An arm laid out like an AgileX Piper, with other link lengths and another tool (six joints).
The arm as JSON. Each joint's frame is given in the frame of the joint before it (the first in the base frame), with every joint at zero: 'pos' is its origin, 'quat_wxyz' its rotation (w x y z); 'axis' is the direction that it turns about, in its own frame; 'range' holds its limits. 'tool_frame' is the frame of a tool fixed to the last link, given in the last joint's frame.
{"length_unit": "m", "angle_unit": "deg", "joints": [
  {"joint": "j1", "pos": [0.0, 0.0, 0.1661], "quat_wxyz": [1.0, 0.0, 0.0, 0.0], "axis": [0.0, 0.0, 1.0], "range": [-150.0, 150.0]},
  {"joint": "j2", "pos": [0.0, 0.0, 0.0], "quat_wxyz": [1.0, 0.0, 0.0, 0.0], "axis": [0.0, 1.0, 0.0], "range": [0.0, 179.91]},
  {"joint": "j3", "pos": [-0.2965, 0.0, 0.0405], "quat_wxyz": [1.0, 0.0, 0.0, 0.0], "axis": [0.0, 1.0, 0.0], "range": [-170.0, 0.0]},
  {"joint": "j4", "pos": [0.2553, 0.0, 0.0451], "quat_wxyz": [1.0, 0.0, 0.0, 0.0], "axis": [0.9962, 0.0, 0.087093], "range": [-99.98, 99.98]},
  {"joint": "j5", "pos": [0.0, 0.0, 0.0], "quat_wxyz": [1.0, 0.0, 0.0, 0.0], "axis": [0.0, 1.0, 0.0], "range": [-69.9, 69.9]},
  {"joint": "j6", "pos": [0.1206, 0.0, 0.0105], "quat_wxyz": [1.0, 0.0, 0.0, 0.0], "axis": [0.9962, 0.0, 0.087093], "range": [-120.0, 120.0]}
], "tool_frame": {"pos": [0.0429, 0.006, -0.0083], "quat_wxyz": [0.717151, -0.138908, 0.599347, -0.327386]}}
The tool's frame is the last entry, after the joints.
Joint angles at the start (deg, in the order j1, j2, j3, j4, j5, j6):
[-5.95, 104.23, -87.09, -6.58, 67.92, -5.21]
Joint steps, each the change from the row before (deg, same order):
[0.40, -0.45, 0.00, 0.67, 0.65, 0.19]
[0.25, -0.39, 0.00, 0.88, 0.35, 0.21]
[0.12, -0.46, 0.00, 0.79, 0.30, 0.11]
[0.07, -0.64, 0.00, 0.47, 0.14, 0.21]
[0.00, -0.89, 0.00, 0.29, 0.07, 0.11]
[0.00, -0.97, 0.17, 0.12, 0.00, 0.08]
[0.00, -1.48, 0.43, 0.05, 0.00, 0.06]
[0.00, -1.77, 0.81, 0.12, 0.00, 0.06]
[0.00, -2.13, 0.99, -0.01, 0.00, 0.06]
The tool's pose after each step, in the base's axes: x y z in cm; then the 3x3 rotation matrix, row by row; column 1 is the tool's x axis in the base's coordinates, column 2 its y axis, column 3 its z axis. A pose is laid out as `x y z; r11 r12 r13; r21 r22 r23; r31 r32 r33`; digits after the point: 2 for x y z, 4 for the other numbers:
37.99 -4.82 25.18; -0.7546 -0.5760 0.3143; -0.6543 0.6961 -0.2955; -0.0485 -0.4287 -0.9022
37.87 -4.40 25.41; -0.7564 -0.5729 0.3157; -0.6513 0.7042 -0.2825; -0.0605 -0.4193 -0.9058
37.74 -4.09 25.70; -0.7580 -0.5691 0.3187; -0.6483 0.7115 -0.2712; -0.0724 -0.4122 -0.9082
37.62 -3.90 26.11; -0.7598 -0.5622 0.3265; -0.6446 0.7170 -0.2654; -0.0848 -0.4121 -0.9072
37.45 -3.80 26.70; -0.7603 -0.5541 0.3392; -0.6421 0.7202 -0.2627; -0.0987 -0.4175 -0.9033
37.23 -3.74 27.25; -0.7599 -0.5469 0.3515; -0.6407 0.7216 -0.2623; -0.1102 -0.4245 -0.8987
36.82 -3.69 28.00; -0.7584 -0.5381 0.3677; -0.6399 0.7220 -0.2632; -0.1238 -0.4349 -0.8919
36.22 -3.60 28.73; -0.7570 -0.5298 0.3824; -0.6388 0.7230 -0.2630; -0.1372 -0.4434 -0.8858
35.47 -3.54 29.57; -0.7548 -0.5201 0.3997; -0.6383 0.7228 -0.2648; -0.1511 -0.4550 -0.8776

